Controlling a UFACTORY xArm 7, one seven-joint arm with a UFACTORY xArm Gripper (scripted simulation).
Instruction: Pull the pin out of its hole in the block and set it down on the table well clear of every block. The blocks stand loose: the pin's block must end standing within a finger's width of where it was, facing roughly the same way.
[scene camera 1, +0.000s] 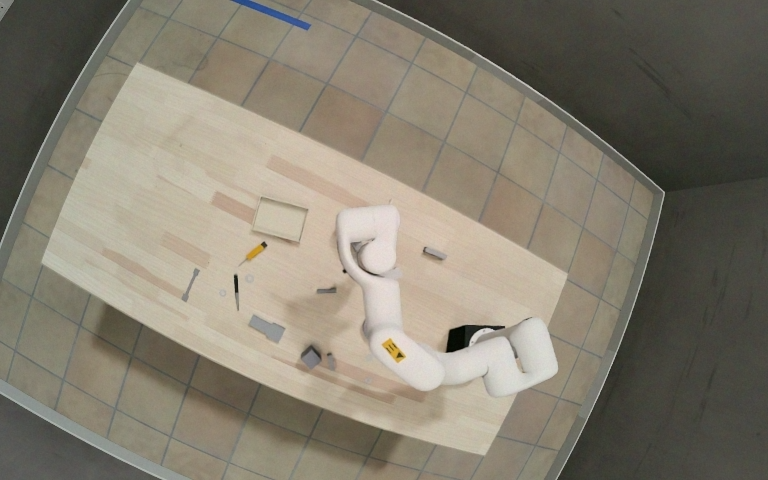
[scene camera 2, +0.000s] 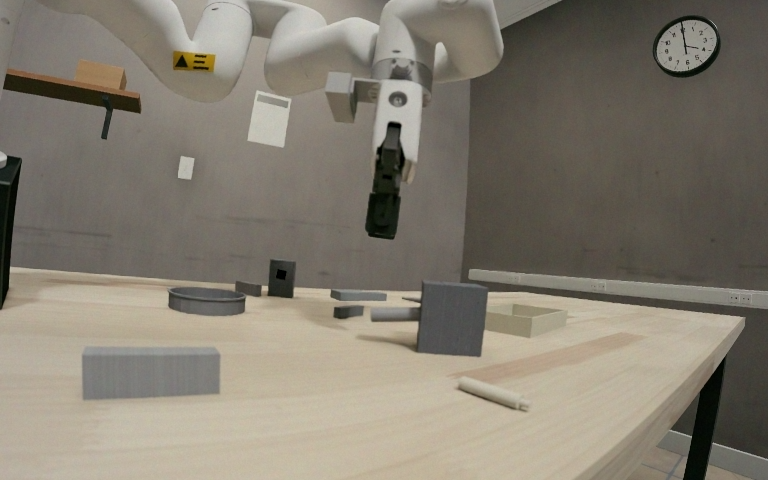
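Scene camera 2 takes in a round grey dish (scene camera 2: 212, 304) and a shallow tray (scene camera 2: 501, 322), together with the gripper (scene camera 2: 380, 236).
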